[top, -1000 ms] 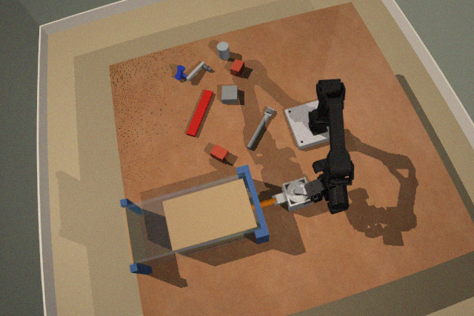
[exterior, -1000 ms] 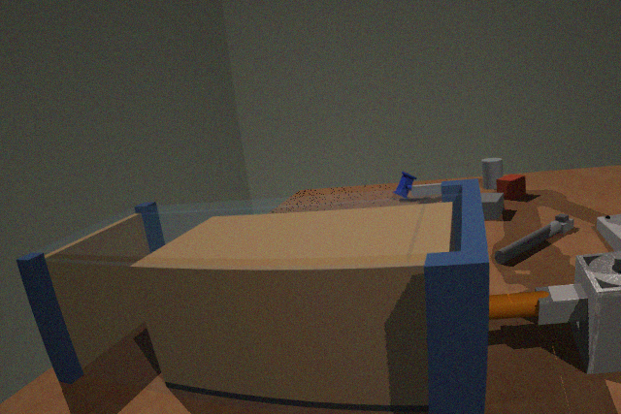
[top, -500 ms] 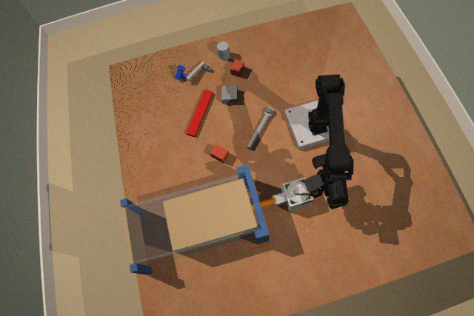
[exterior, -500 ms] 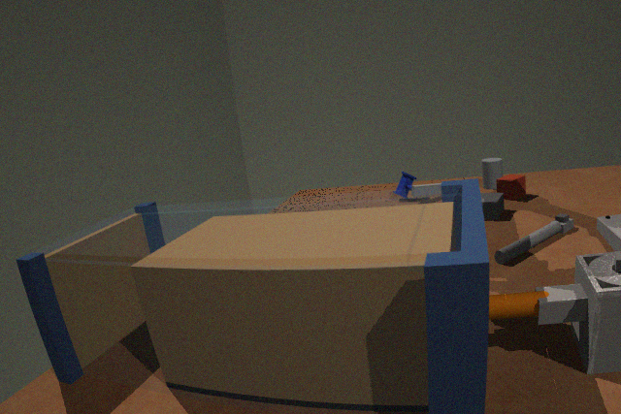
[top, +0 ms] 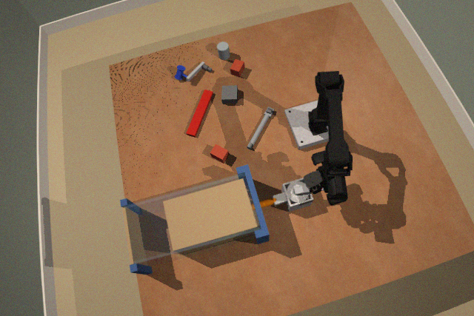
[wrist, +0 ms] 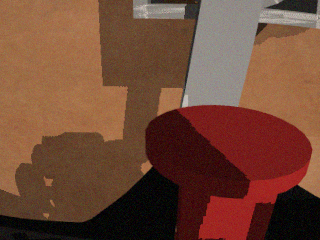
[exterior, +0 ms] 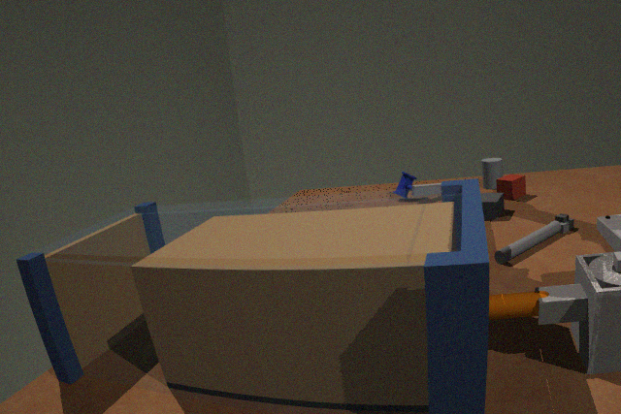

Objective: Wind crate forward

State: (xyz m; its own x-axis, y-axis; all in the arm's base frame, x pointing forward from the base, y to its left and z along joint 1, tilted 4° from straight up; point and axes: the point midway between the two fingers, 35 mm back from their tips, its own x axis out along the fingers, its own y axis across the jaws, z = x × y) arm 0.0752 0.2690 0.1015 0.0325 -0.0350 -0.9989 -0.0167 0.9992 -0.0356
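Right now the winch handle is 40 mm ahead of my gripper tip and 10 mm below it. The rest, counted from my gripper tip: red knob (20 mm above); grey winch (80 mm ahead, 20 mm to the right, 80 mm below); blue frame (260 mm ahead, 10 mm to the right, 10 mm below).
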